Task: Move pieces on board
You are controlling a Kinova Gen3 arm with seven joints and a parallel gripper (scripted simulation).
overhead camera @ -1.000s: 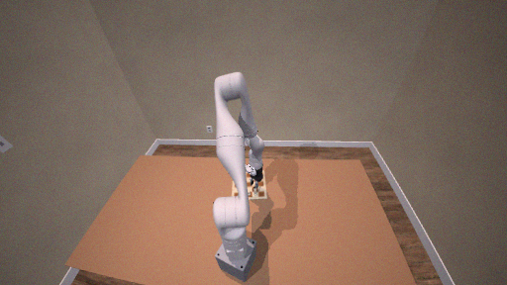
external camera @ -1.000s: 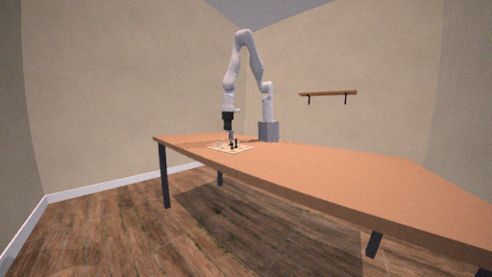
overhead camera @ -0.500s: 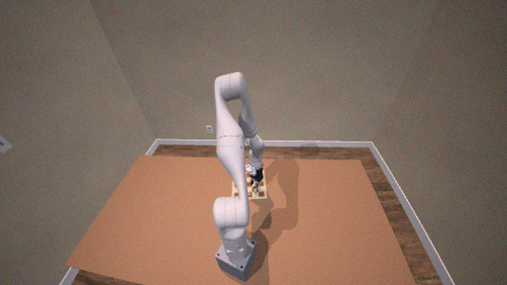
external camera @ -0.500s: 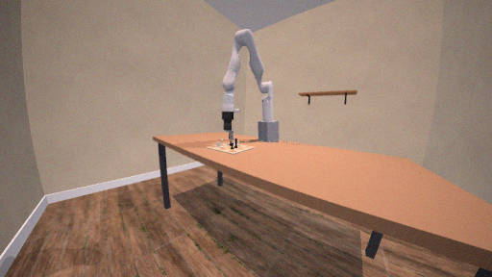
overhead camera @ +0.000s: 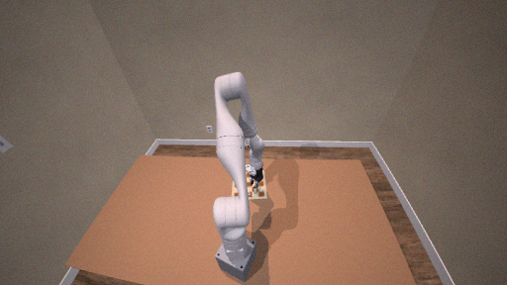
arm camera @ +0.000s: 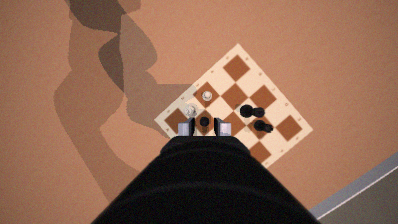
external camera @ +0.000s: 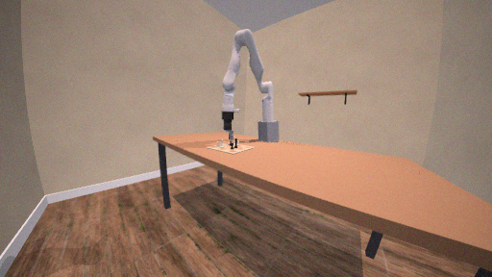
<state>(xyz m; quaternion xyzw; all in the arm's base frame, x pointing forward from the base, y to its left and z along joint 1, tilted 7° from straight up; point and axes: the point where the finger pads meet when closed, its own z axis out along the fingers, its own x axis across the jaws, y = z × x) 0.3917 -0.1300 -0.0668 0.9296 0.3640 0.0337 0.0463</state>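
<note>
Now: hand 60 mm above the chessboard, 40 mm short of it and 30 mm to the right of it. Also, from my hand: tall black piece 70 mm to the left, 50 mm ahead, 30 mm below.
</note>
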